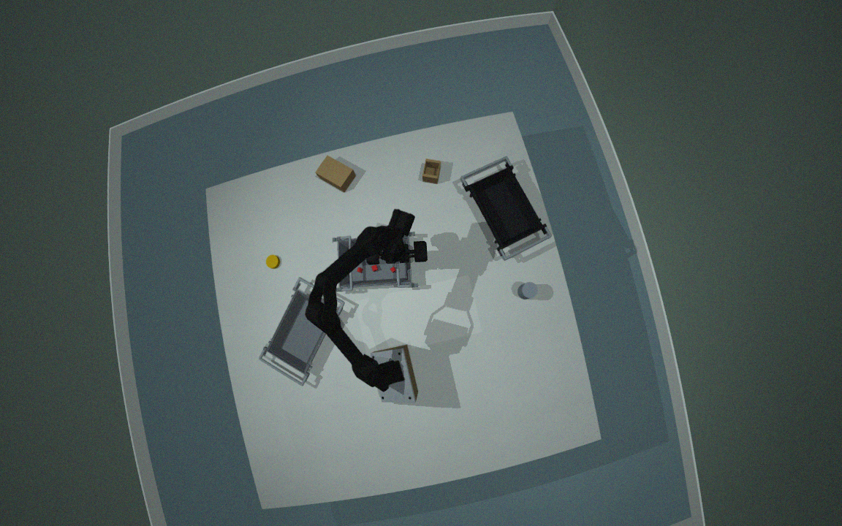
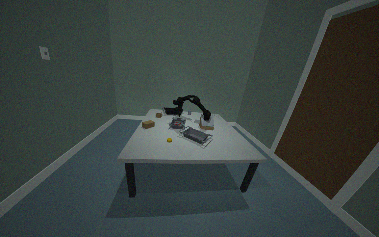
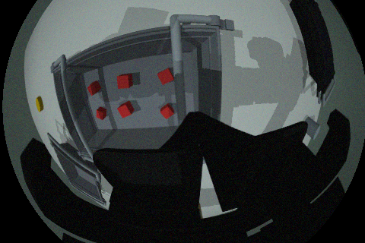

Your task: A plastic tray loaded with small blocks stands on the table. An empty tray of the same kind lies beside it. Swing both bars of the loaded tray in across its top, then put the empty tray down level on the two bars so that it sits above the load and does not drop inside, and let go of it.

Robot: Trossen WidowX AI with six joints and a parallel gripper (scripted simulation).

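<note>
Right now my gripper tip is 400 mm to the right of the tray, 140 mm past it and 50 mm above it. The rest, counted from my gripper tip: small open box: 280 mm ahead, 200 mm to the right, 80 mm below; then yellow disc: 460 mm to the left, 140 mm ahead, 80 mm below.
</note>
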